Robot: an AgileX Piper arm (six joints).
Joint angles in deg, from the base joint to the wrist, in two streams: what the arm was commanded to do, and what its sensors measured. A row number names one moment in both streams.
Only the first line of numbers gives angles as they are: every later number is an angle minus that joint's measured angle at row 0.
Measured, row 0:
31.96 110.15 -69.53 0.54 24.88 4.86
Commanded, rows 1 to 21:
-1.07 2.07 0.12 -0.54 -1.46 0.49
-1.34 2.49 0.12 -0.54 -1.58 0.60
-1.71 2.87 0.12 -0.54 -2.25 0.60
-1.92 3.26 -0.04 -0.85 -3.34 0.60
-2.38 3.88 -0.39 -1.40 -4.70 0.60
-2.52 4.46 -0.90 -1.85 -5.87 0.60
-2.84 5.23 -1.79 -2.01 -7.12 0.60
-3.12 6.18 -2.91 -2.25 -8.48 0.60
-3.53 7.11 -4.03 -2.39 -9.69 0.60
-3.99 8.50 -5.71 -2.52 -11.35 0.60
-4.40 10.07 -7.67 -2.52 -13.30 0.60
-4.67 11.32 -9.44 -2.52 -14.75 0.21
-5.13 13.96 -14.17 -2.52 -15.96 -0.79
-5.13 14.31 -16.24 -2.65 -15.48 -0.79
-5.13 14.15 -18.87 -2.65 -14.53 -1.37
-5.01 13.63 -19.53 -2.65 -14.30 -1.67
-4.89 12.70 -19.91 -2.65 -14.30 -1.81
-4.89 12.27 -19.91 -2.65 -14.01 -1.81
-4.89 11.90 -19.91 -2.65 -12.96 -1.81
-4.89 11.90 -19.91 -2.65 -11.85 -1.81
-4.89 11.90 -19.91 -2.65 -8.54 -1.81
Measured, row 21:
-4.81 12.64 -19.67 -2.28 -13.91 -1.08
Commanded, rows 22 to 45:
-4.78 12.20 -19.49 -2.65 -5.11 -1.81
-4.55 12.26 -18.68 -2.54 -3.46 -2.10
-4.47 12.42 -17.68 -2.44 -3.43 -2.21
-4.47 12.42 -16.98 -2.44 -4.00 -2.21
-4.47 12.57 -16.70 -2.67 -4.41 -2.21
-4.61 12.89 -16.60 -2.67 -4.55 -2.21
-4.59 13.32 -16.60 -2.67 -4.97 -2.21
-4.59 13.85 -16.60 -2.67 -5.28 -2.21
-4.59 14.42 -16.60 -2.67 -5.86 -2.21
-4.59 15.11 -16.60 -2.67 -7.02 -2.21
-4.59 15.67 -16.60 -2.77 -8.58 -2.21
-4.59 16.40 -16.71 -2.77 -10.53 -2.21
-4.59 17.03 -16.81 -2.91 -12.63 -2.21
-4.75 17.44 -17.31 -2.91 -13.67 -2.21
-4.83 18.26 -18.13 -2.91 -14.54 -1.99
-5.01 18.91 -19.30 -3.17 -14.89 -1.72
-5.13 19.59 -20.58 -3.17 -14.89 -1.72
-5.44 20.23 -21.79 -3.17 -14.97 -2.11
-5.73 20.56 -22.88 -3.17 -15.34 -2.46
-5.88 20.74 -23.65 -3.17 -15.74 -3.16
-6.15 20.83 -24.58 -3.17 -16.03 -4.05
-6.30 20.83 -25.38 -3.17 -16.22 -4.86
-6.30 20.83 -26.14 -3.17 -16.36 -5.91
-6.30 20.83 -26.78 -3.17 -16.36 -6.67
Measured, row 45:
-5.14 20.08 -24.58 -2.39 -16.86 -3.39
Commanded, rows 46 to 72:
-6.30 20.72 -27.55 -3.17 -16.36 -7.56
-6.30 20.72 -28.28 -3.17 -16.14 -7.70
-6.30 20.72 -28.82 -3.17 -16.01 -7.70
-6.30 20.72 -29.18 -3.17 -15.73 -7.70
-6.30 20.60 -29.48 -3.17 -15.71 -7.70
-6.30 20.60 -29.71 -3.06 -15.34 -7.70
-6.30 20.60 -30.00 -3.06 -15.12 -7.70
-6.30 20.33 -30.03 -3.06 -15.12 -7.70
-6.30 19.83 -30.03 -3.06 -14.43 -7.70
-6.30 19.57 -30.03 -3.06 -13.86 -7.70
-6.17 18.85 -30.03 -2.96 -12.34 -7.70
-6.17 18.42 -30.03 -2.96 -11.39 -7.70
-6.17 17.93 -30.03 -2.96 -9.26 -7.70
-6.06 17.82 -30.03 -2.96 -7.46 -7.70
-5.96 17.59 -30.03 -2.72 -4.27 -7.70
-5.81 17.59 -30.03 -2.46 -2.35 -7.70
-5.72 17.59 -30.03 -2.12 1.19 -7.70
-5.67 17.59 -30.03 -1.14 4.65 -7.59
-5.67 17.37 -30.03 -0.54 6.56 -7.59
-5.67 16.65 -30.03 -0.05 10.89 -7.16
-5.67 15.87 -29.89 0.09 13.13 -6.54
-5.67 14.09 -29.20 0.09 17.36 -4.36
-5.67 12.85 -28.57 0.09 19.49 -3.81
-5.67 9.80 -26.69 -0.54 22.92 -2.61
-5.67 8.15 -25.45 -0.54 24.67 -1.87
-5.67 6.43 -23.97 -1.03 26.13 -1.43
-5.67 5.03 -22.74 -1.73 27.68 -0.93
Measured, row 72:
-5.69 10.98 -26.64 -0.54 21.75 -3.11
